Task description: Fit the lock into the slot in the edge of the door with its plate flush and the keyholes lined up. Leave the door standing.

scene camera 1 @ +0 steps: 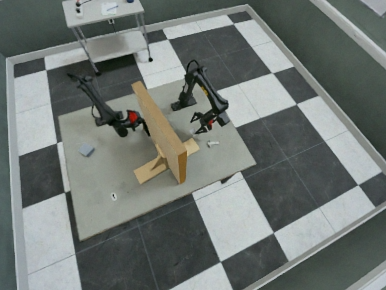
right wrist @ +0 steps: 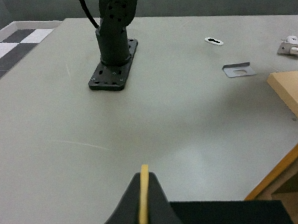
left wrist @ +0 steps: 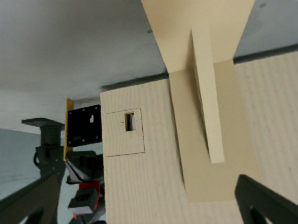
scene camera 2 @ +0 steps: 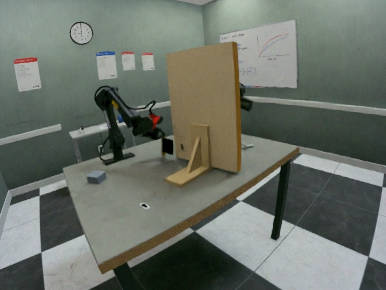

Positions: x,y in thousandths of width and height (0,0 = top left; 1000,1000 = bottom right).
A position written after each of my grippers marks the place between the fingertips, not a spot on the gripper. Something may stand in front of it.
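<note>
Here is my left gripper (left wrist: 495,815), and here too is my right gripper (right wrist: 488,810), which I can also see in the left wrist view (left wrist: 220,694). There is a door (scene camera 2: 530,305) as well, and I find the door again in scene camera 1 (scene camera 1: 449,533) and in the left wrist view (left wrist: 713,538).
</note>
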